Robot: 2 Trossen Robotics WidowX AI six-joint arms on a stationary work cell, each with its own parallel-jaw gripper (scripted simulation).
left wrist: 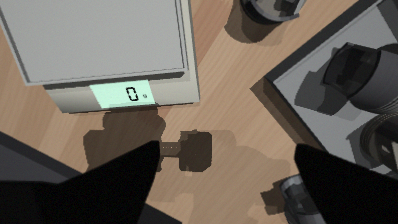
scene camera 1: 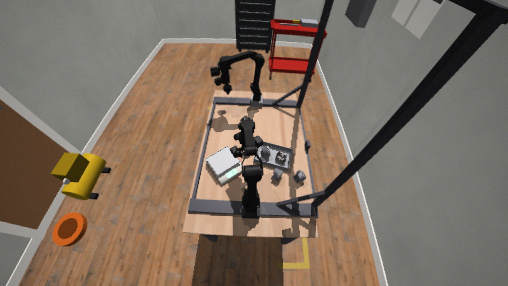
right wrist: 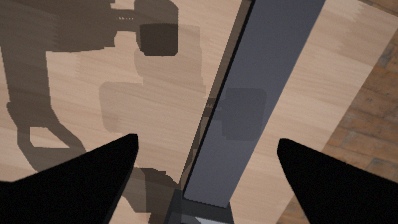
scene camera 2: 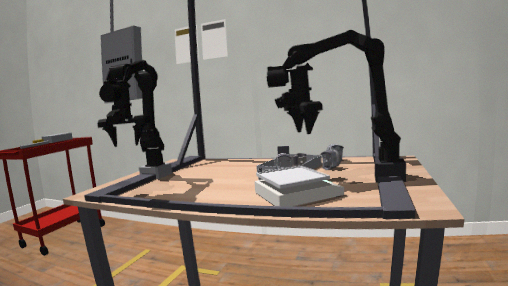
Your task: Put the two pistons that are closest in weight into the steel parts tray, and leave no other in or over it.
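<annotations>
The right wrist view has a white scale out of frame, but the scale does show in the left wrist view, in scene camera 1 and in scene camera 2 (296,195). On the white scale, (left wrist: 177,87) and (scene camera 1: 240,167) are the same spot.
</annotations>
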